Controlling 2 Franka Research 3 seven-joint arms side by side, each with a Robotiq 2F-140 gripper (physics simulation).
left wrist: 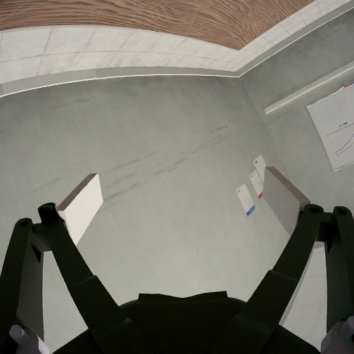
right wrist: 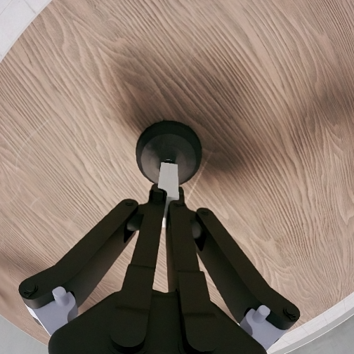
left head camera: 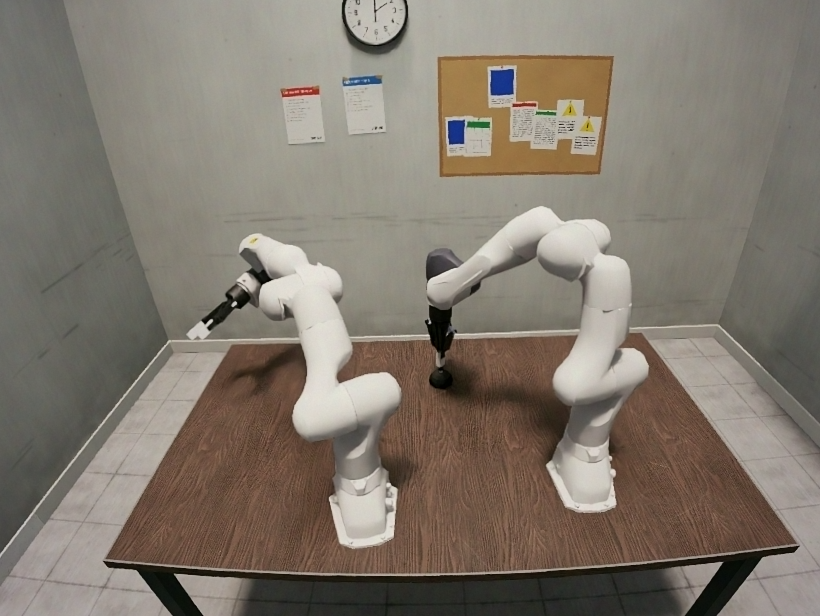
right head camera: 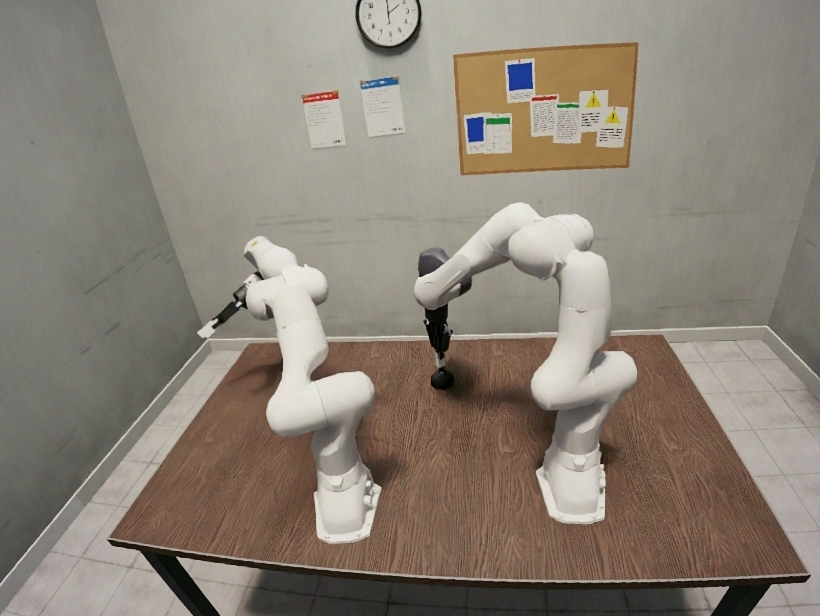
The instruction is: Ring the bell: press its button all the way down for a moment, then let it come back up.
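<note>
The bell [left head camera: 440,379] [right head camera: 442,380] [right wrist: 169,142] is a small round black dome standing on the table, toward the back and near the middle. My right gripper [left head camera: 440,366] [right head camera: 440,365] [right wrist: 167,175] points straight down over it, shut, with its pale fingertips together at the top of the dome, where the button sits. The fingertips cover most of the button, so how far down it is cannot be made out. My left gripper [left head camera: 198,329] [right head camera: 207,328] [left wrist: 181,184] is open and empty, held up in the air beyond the table's left edge, far from the bell.
The wooden table [left head camera: 464,477] [right head camera: 450,477] carries both white arm bases, left [left head camera: 363,517] [right head camera: 343,510] and right [left head camera: 583,484] [right head camera: 573,493], nearer its front edge. The right arm arches over the table's right half. Behind the table is a grey wall with a cork board [left head camera: 523,165] [right head camera: 543,164].
</note>
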